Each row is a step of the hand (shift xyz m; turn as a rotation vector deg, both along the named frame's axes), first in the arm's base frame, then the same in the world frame.
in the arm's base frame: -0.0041 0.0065 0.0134 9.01 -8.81 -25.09
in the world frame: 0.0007 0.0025 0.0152 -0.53 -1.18 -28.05
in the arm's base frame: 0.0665 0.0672 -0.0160 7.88 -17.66 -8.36
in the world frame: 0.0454 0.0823 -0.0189 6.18 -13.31 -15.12
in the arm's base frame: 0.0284 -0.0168 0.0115 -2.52 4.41 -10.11
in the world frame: 0.0326 -0.0120 -0.0042 -6.85 5.72 -6.96
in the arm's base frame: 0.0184 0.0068 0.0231 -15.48 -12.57 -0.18
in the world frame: 0.0250 0.0059 0.0162 -12.52 -15.43 1.75
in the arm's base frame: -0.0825 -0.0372 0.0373 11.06 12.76 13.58
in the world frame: -0.0555 -0.0617 0.0518 13.75 11.84 11.85
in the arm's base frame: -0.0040 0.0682 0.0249 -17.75 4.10 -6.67
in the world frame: -0.0027 0.0589 0.0426 -19.31 1.27 1.34
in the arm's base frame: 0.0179 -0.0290 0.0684 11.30 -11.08 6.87
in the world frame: 0.0470 -0.0377 0.0470 14.43 -9.41 -0.84
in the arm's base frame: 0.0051 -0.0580 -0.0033 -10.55 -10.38 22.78
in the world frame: 0.0109 -0.0534 -0.0208 0.72 -16.96 21.21
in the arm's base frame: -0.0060 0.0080 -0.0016 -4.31 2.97 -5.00
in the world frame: -0.0071 0.0066 0.0029 -6.28 2.89 -2.16
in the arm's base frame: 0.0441 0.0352 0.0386 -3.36 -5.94 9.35
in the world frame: 0.0507 0.0355 0.0290 1.40 -8.34 7.90
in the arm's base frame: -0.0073 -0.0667 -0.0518 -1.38 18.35 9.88
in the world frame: -0.0183 -0.0545 -0.0623 0.24 15.12 14.41
